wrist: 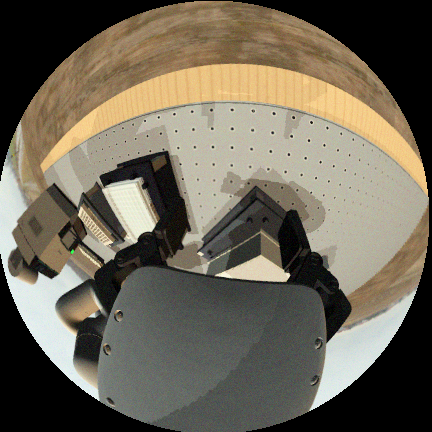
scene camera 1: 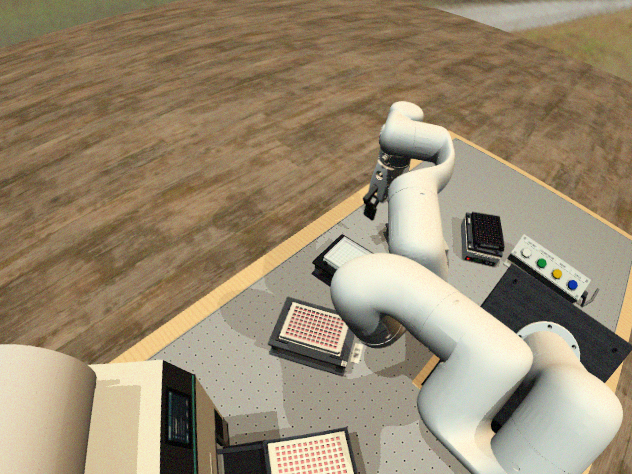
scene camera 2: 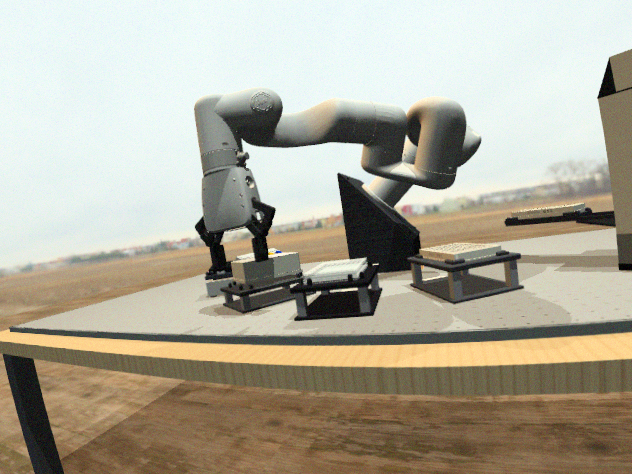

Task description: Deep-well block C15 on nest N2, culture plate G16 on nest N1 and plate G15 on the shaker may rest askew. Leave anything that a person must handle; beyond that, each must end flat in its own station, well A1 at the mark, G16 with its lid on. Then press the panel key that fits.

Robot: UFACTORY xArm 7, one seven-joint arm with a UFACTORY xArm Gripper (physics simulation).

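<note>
My gripper (scene camera 1: 371,210) (scene camera 2: 239,257) (wrist: 234,215) is open and empty, low around the deep-well block. One finger overlaps the block in scene view 2. The tall beige block C15 (scene camera 2: 265,271) (wrist: 252,270) stands on nest N2 (scene camera 2: 255,290) (wrist: 253,207); in the wrist view it looks turned against the nest. The arm hides it in scene view 1. White lidded plate G16 (scene camera 1: 347,252) (scene camera 2: 334,270) (wrist: 131,207) is on nest N1 (scene camera 1: 325,269) (scene camera 2: 334,284); any small tilt is unclear. Black plate G15 (scene camera 1: 485,230) lies on the shaker (scene camera 1: 479,258), seemingly offset.
The key panel (scene camera 1: 533,258) has white, green, yellow and blue keys. A red-welled plate (scene camera 1: 313,327) (scene camera 2: 459,250) sits on another nest. Another such plate (scene camera 1: 310,454) (scene camera 2: 548,210) is on a tray beside the large beige instrument (scene camera 1: 122,408) (wrist: 42,225).
</note>
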